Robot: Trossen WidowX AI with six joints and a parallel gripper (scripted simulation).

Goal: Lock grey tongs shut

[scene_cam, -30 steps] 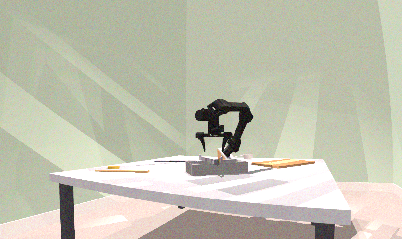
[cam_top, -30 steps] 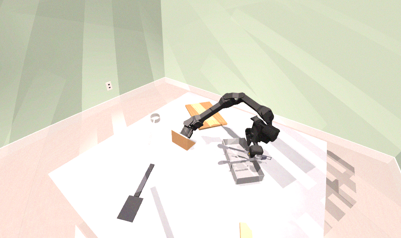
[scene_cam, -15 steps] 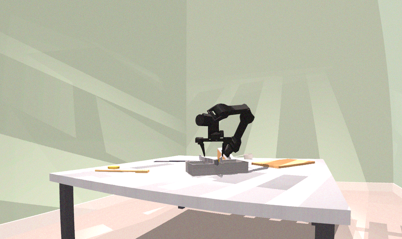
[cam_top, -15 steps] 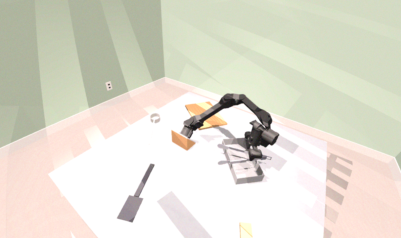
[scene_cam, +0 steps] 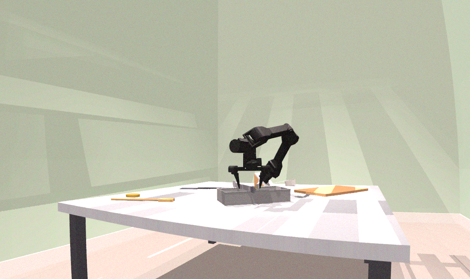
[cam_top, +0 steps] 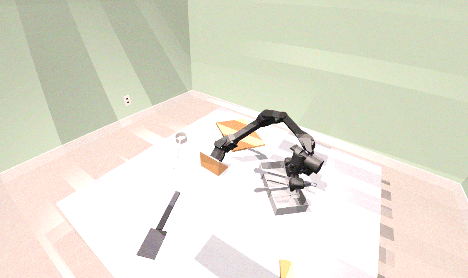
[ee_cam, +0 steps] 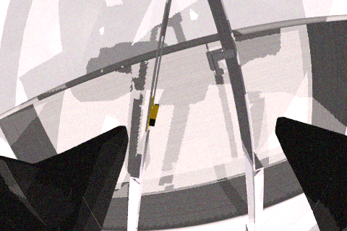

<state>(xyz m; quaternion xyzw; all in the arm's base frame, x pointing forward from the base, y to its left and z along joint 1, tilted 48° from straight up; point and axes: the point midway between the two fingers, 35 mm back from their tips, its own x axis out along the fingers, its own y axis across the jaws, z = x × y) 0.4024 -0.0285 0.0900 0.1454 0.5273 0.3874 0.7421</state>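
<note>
Right now the grey roasting tin is 40 mm behind my gripper tip and 30 mm below it. From my gripper tip the other things lie so: dark spatula 460 mm to the right, 410 mm behind, 60 mm below; then wooden board 460 mm behind, 340 mm to the left, 50 mm below.
</note>
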